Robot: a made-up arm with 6 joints.
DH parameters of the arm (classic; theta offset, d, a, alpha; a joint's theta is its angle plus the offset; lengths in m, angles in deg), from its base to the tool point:
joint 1: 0 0.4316 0 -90
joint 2: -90 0 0.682 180
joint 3: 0 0 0 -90
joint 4: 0 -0.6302 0 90
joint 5: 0 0.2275 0 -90
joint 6: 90 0 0 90
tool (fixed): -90 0 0 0
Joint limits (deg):
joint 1: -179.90..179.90
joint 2: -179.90..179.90
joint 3: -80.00..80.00
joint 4: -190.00..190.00
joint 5: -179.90..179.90
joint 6: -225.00..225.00
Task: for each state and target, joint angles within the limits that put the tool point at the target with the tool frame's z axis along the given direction. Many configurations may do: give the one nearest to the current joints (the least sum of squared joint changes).
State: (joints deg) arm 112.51 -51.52 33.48 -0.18 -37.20 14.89
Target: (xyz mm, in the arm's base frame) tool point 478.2 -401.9 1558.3 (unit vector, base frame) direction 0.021 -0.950 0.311
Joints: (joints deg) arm 118.81 -41.73 57.22 7.83 -27.65 19.18
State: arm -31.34 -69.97 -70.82 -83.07 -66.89 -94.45
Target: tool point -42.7 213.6 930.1 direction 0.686 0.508 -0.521
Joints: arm -28.98 -79.56 -30.43 -136.92 -62.10 -100.58
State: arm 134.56 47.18 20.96 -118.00 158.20 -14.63
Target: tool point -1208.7 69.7 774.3 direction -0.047 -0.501 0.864
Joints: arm 166.94 54.81 59.15 -154.38 179.90 -4.30
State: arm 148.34 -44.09 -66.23 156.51 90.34 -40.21
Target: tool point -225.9 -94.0 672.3 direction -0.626 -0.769 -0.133
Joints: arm 135.83 -45.88 -64.49 188.80 88.77 -87.72
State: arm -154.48 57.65 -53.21 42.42 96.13 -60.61
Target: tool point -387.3 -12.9 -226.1 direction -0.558 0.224 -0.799
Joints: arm -163.94 95.69 -39.65 65.39 99.99 -103.16
